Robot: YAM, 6 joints.
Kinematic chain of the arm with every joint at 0, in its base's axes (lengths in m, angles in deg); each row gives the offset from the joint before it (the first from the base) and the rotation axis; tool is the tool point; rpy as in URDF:
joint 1: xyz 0 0 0.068 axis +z
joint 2: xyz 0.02 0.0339 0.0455 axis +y
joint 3: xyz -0.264 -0.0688 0 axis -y
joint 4: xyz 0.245 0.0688 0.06 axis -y
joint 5: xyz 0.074 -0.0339 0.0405 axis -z
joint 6: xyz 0.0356 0 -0.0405 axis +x
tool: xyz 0 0 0 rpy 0 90 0
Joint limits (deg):
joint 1: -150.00..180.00
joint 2: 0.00..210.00
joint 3: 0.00..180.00
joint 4: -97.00..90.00
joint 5: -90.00..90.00
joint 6: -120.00..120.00
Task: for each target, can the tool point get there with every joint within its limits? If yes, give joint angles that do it. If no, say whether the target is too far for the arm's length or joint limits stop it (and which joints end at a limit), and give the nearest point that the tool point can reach.
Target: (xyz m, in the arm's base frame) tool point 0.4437 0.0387 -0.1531
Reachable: yes | joints 0.83 194.01 149.68 -79.09 -64.86 61.28
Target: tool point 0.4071 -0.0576 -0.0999
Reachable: yes | joints -5.56 156.63 84.58 -9.28 30.23 -55.66
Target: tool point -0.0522 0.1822 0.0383
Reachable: yes | joints 100.02 100.48 16.78 12.81 -33.70 58.57
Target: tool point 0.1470 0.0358 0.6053
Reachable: yes | joints 12.79 72.01 123.95 -46.25 -3.77 -46.23
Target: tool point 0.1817 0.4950 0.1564
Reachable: yes | joints 67.34 135.74 91.58 36.36 -40.40 -80.30
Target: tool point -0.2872 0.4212 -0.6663
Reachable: no: too far | nearest point -0.2163 0.3172 -0.3541 | short by 0.337 m
